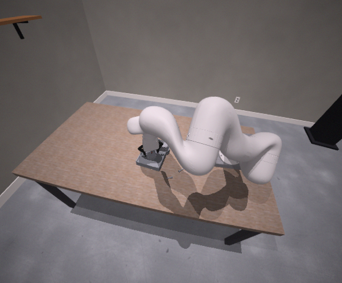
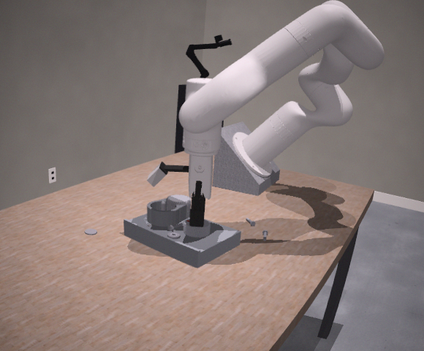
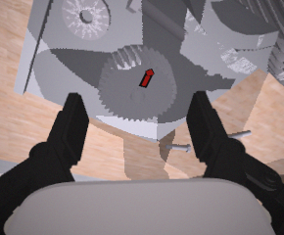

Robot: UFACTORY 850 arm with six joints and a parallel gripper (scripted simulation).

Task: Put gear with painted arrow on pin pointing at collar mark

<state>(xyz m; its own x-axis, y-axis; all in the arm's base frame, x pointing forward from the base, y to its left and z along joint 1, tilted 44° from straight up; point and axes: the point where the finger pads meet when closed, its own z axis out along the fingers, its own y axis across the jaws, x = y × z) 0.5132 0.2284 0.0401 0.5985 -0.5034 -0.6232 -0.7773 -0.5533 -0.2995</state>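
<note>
The grey toothed gear lies 30 mm below my hand. The rest, counted from my hand: bolt 30 mm ahead, 50 mm to the right, 40 mm below; washer 60 mm ahead, 20 mm to the right, 40 mm below.
</note>
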